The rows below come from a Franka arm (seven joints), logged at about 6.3 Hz.
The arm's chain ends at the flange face. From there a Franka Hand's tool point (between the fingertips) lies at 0.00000 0.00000 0.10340 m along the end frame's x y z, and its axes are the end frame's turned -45 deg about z.
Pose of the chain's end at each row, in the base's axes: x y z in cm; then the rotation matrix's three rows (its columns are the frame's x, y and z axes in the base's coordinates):
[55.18, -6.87, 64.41], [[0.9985, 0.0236, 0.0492], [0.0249, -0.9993, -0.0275], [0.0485, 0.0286, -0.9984]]
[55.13, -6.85, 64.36], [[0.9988, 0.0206, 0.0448], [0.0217, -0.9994, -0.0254], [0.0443, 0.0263, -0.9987]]
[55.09, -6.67, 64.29], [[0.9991, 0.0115, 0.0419], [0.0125, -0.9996, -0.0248], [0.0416, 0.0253, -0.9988]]
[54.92, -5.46, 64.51], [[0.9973, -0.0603, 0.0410], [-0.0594, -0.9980, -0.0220], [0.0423, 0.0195, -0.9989]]
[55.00, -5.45, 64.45], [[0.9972, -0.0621, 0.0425], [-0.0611, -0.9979, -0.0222], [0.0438, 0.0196, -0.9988]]
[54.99, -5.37, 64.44], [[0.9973, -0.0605, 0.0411], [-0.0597, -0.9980, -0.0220], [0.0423, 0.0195, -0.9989]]
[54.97, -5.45, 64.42], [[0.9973, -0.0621, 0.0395], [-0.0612, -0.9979, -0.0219], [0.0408, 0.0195, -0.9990]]
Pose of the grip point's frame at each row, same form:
[55.69, -7.15, 54.09], [[0.6894, 0.7227, 0.0492], [0.7242, -0.6890, -0.0275], [0.0141, 0.0545, -0.9984]]
[55.59, -7.11, 54.03], [[0.6917, 0.7208, 0.0448], [0.7220, -0.6913, -0.0254], [0.0127, 0.0499, -0.9987]]
[55.52, -6.93, 53.96], [[0.6983, 0.7146, 0.0419], [0.7157, -0.6980, -0.0248], [0.0115, 0.0473, -0.9988]]
[55.34, -5.69, 54.18], [[0.7478, 0.6626, 0.0410], [0.6637, -0.7477, -0.0220], [0.0161, 0.0437, -0.9989]]
[55.44, -5.68, 54.12], [[0.7490, 0.6612, 0.0425], [0.6624, -0.7488, -0.0222], [0.0171, 0.0448, -0.9988]]
[55.41, -5.60, 54.11], [[0.7480, 0.6624, 0.0411], [0.6635, -0.7479, -0.0220], [0.0161, 0.0437, -0.9989]]
[55.38, -5.68, 54.09], [[0.7491, 0.6613, 0.0395], [0.6623, -0.7489, -0.0219], [0.0151, 0.0426, -0.9990]]

